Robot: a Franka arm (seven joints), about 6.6 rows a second.
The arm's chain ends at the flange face. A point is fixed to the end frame.
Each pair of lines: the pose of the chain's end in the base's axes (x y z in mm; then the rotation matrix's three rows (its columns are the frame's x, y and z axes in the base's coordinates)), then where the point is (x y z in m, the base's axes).
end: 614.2 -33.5 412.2; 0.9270 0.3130 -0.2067; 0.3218 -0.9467 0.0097; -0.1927 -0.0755 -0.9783
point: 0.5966 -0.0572 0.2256
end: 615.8 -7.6 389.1; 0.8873 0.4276 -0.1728; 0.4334 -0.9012 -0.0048; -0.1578 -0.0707 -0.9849
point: 0.6076 -0.0312 0.2018
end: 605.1 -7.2 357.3; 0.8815 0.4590 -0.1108; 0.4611 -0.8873 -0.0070; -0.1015 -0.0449 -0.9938
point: 0.6093 -0.0305 0.1698
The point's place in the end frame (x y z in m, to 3 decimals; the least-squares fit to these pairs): 0.012 0.031 0.186
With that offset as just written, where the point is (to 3 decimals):
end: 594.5 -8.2 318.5; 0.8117 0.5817 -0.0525; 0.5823 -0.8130 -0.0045; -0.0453 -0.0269 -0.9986
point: 0.613 -0.027 0.131
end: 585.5 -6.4 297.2; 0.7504 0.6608 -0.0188; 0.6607 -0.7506 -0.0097; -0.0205 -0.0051 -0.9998
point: 0.611 -0.024 0.111
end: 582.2 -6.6 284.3; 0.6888 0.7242 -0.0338; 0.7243 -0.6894 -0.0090; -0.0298 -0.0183 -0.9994
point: 0.607 -0.021 0.097
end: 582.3 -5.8 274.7; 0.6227 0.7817 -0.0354; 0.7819 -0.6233 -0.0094; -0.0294 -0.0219 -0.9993
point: 0.607 -0.017 0.088
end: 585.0 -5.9 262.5; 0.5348 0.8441 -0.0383; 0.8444 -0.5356 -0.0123; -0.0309 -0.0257 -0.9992
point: 0.610 -0.015 0.075
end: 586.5 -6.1 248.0; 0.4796 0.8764 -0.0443; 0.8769 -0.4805 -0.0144; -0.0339 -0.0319 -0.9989
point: 0.611 -0.013 0.061
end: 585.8 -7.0 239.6; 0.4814 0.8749 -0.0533; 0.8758 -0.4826 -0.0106; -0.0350 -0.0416 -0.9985
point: 0.609 -0.013 0.052
